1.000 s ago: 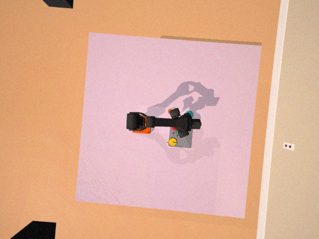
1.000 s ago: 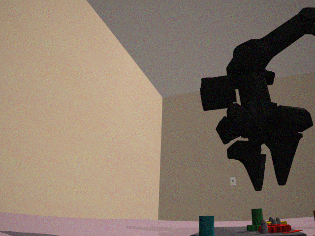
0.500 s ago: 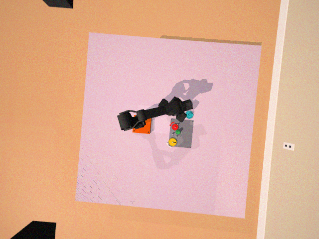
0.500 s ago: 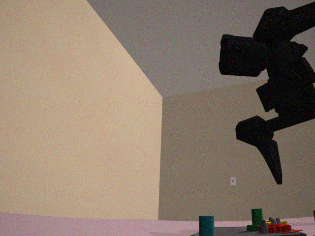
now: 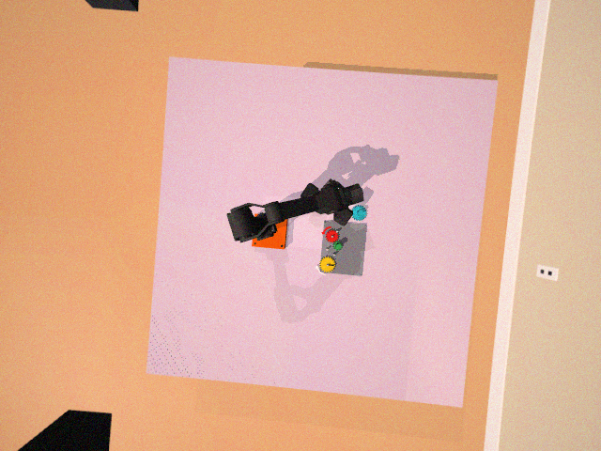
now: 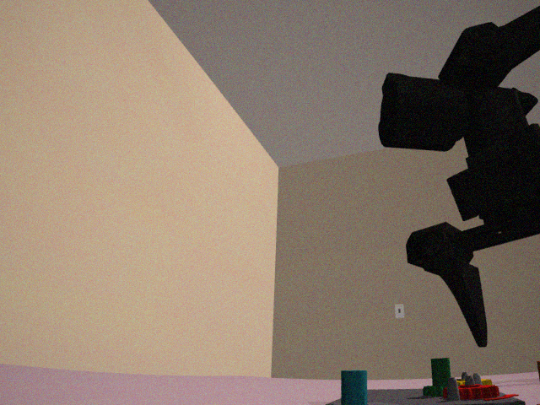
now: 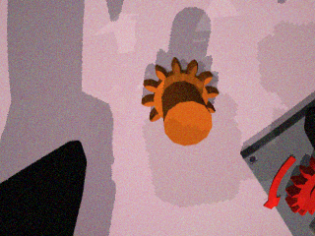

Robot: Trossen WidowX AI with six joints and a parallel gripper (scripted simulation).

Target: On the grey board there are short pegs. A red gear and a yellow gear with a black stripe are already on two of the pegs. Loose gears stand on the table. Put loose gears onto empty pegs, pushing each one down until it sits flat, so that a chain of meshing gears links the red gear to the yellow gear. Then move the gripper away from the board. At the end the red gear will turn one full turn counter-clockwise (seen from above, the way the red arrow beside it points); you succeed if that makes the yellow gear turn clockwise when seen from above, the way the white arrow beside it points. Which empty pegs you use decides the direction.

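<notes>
The orange gear lies 4 cm below my gripper tip. Round my gripper tip: green gear (15 cm to the right, 7 cm ahead, 3 cm below); then red gear (12 cm to the right, 4 cm below, 4 cm ahead); then teal gear (14 cm ahead, 4 cm below, 1 cm to the right).
</notes>
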